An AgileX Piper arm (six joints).
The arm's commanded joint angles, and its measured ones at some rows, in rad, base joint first. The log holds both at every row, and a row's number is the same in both.
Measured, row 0:
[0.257 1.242 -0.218 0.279 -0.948 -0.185]
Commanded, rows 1 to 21:
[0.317 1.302 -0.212 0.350 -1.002 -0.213]
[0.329 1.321 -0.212 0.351 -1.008 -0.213]
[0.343 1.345 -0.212 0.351 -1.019 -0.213]
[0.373 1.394 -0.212 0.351 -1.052 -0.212]
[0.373 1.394 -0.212 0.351 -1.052 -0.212]
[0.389 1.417 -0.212 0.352 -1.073 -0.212]
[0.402 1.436 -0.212 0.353 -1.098 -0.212]
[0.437 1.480 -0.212 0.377 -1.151 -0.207]
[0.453 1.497 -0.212 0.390 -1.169 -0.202]
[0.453 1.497 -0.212 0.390 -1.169 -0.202]
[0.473 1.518 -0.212 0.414 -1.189 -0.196]
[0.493 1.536 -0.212 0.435 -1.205 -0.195]
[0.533 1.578 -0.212 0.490 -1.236 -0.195]
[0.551 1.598 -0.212 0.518 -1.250 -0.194]
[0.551 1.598 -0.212 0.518 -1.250 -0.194]
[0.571 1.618 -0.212 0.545 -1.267 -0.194]
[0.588 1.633 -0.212 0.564 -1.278 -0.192]
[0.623 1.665 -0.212 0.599 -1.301 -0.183]
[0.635 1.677 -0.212 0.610 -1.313 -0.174]
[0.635 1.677 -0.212 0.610 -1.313 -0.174]
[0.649 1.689 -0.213 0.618 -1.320 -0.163]
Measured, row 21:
[0.613 1.663 -0.214 0.581 -1.201 -0.185]
